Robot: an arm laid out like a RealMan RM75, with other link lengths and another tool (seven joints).
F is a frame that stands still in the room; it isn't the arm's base.
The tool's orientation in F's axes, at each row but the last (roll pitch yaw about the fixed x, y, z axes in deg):
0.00 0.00 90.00
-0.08 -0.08 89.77
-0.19 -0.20 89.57
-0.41 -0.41 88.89
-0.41 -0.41 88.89
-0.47 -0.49 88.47
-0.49 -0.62 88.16
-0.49 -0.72 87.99
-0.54 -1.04 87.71
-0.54 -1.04 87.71
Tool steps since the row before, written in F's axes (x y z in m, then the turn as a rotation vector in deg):
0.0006 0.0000 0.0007 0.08 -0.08 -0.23
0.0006 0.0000 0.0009 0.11 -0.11 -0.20
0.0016 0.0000 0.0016 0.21 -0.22 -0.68
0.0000 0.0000 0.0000 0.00 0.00 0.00
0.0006 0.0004 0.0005 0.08 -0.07 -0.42
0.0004 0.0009 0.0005 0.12 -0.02 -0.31
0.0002 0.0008 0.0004 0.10 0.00 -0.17
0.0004 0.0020 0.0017 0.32 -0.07 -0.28
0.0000 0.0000 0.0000 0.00 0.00 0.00
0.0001 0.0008 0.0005 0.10 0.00 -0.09
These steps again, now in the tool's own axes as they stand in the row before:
0.0000 -0.0006 0.0007 -0.08 -0.08 -0.23
0.0000 -0.0006 0.0009 -0.11 -0.11 -0.20
0.0000 -0.0016 0.0016 -0.22 -0.21 -0.68
0.0000 0.0000 0.0000 0.00 0.00 0.00
0.0004 -0.0006 0.0005 -0.07 -0.08 -0.42
0.0009 -0.0004 0.0005 -0.02 -0.12 -0.31
0.0008 -0.0002 0.0004 0.00 -0.10 -0.17
0.0020 -0.0003 0.0017 -0.06 -0.32 -0.28
0.0000 0.0000 0.0000 0.00 0.00 0.00
0.0008 -0.0001 0.0005 0.00 -0.10 -0.09

